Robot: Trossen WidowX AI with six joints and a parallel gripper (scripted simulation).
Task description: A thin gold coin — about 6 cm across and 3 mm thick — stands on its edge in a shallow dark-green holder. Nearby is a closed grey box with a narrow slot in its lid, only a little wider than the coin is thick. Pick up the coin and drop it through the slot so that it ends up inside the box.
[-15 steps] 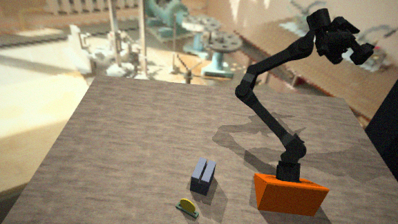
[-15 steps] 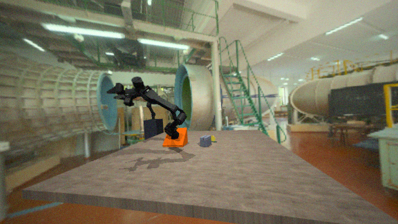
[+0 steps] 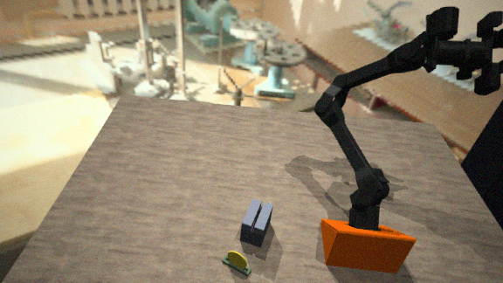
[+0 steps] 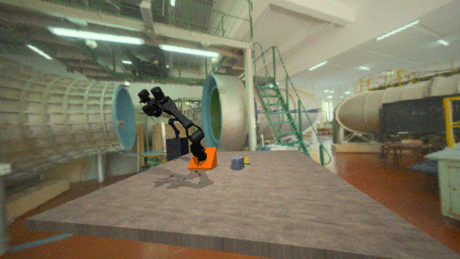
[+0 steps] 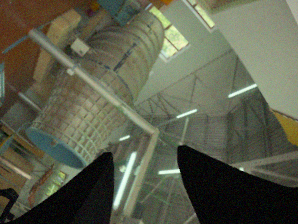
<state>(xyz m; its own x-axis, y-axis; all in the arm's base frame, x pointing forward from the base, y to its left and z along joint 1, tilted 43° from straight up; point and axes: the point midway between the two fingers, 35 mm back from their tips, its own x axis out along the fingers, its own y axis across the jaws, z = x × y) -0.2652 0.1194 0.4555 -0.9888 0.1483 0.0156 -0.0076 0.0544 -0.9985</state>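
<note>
The gold coin is 640 mm ahead of my gripper tip, 460 mm below it and 310 mm to the left of it.
</note>
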